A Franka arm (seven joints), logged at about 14 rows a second.
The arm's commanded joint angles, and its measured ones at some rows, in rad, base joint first. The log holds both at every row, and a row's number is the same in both.
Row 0, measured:
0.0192, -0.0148, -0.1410, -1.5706, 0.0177, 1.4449, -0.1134
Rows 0 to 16, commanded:
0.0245, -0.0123, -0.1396, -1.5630, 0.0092, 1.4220, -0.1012
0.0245, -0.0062, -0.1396, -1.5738, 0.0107, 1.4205, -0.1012
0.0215, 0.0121, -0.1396, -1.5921, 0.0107, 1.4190, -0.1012
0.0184, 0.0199, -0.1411, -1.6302, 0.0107, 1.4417, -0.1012
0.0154, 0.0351, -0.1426, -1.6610, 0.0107, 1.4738, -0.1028
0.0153, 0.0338, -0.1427, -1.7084, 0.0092, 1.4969, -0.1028
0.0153, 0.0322, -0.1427, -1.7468, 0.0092, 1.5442, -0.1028
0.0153, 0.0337, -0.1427, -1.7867, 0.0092, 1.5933, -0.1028
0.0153, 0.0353, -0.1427, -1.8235, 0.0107, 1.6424, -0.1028
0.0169, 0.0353, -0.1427, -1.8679, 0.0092, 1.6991, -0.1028
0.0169, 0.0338, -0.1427, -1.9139, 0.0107, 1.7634, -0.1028
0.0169, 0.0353, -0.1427, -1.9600, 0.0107, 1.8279, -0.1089
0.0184, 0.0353, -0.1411, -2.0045, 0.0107, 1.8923, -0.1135
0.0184, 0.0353, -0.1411, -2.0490, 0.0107, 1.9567, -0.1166
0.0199, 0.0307, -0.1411, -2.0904, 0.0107, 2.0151, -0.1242
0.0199, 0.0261, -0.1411, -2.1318, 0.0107, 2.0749, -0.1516
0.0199, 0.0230, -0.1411, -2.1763, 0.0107, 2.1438, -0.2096
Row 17, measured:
0.0181, 0.0630, -0.1412, -2.0838, 0.0166, 2.0442, -0.1448
